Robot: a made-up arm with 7 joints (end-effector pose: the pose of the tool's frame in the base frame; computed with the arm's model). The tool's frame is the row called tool. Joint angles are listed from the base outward.
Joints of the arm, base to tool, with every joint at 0 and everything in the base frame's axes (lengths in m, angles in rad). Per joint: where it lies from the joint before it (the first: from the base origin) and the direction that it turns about. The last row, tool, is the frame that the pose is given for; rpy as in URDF.
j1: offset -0.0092 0.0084 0.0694 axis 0 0.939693 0.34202
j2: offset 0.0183 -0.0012 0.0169 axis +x
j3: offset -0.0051 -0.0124 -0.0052 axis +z
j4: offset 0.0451 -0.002 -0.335 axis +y
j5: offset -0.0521 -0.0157 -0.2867 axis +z
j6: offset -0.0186 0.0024 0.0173 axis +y
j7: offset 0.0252 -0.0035 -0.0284 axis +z
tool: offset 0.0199 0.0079 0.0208 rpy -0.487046 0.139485 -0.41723
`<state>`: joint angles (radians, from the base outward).
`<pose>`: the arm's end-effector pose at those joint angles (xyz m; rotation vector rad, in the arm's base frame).
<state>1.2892 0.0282 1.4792 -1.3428 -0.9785 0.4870 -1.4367</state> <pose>-0.4890 0.2161 -0.0896 -0.3039 2.3368 -0.4382</pose>
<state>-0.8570 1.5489 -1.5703 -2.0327 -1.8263 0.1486 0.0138</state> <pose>0.2655 0.2215 -0.1486 -1.5952 -0.0856 1.8572</pose>
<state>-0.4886 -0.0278 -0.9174 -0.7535 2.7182 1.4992 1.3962</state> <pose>0.2944 -0.2562 -0.3892 -1.5539 1.9120 1.2000</pose>
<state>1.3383 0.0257 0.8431 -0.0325 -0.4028 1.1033 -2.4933</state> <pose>-0.5535 -0.1668 -0.1523 -2.5533 0.3991 -0.8735</pose>
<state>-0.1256 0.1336 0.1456 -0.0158 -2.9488 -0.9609 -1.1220</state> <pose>0.0564 0.0641 -0.4888 0.1967 0.2879 1.9861</pose>
